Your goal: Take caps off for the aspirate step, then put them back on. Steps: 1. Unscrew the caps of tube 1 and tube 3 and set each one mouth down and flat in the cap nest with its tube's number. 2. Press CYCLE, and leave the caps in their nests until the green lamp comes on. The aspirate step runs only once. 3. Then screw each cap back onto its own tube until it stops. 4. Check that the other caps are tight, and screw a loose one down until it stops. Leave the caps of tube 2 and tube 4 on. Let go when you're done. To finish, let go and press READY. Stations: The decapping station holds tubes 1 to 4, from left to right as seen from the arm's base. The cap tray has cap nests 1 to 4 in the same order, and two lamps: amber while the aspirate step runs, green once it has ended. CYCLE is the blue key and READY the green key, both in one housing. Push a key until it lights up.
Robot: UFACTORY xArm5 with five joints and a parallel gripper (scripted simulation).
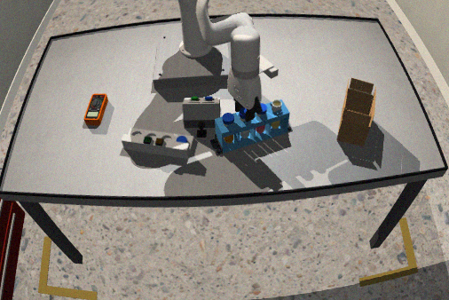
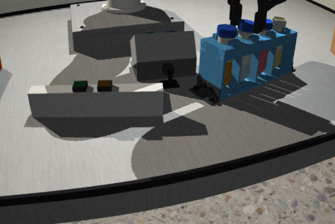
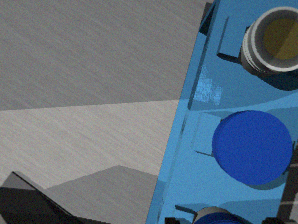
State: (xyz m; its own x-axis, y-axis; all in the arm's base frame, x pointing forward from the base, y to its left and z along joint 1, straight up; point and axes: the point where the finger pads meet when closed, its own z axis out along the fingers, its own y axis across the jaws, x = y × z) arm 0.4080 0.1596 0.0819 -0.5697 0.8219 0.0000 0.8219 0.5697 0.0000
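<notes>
Now: the blue cap 2 cm behind my hand, 5 cm to the left of it and 2 cm below it. The rest, counted from my hand: blue key 12 cm behind, 11 cm to the right, 6 cm below; green key 12 cm behind, 15 cm to the right, 6 cm below; grey key housing 10 cm behind, 13 cm to the right, 8 cm below.
</notes>
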